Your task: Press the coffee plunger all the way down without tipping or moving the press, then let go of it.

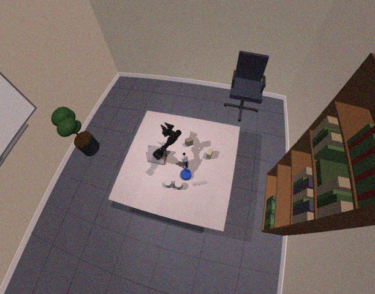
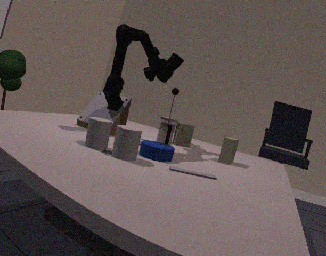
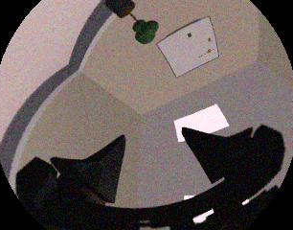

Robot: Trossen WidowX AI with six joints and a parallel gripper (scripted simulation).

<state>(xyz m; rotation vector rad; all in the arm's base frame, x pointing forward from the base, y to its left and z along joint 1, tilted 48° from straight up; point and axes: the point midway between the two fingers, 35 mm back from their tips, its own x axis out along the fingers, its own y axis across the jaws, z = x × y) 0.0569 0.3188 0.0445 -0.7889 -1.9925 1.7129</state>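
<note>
My gripper tip is 270 mm short of the coffee press, 240 mm to the left of it and 290 mm above it. Round my gripper tip: blue disc: 300 mm ahead, 360 mm to the right, 390 mm below.
</note>
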